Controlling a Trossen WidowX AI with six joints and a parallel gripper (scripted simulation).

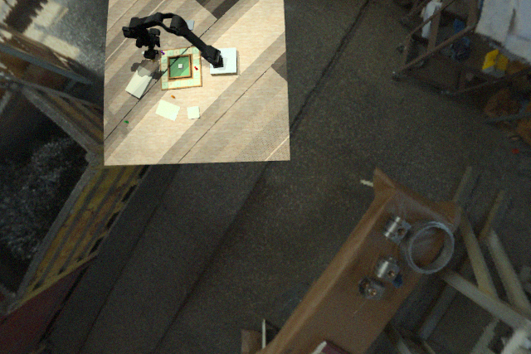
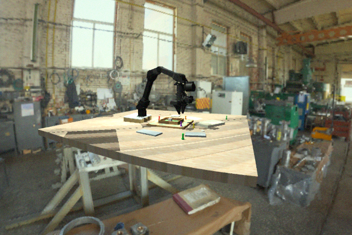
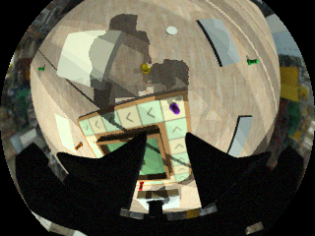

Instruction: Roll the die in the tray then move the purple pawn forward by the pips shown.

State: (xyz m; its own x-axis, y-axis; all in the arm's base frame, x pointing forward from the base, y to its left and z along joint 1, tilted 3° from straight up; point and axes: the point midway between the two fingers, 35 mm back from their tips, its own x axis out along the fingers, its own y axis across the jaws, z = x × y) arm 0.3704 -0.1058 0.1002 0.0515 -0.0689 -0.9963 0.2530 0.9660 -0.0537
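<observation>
Right now my gripper tip is 7 cm above the purple pawn, 2 cm to the left of it and 1 cm short of it. Round my gripper tip: die: 12 cm behind, 10 cm to the left, 7 cm below; green felt tray floor: 10 cm behind, 9 cm to the left, 9 cm below; yellow pawn: 9 cm ahead, 8 cm below, 1 cm to the left.
</observation>
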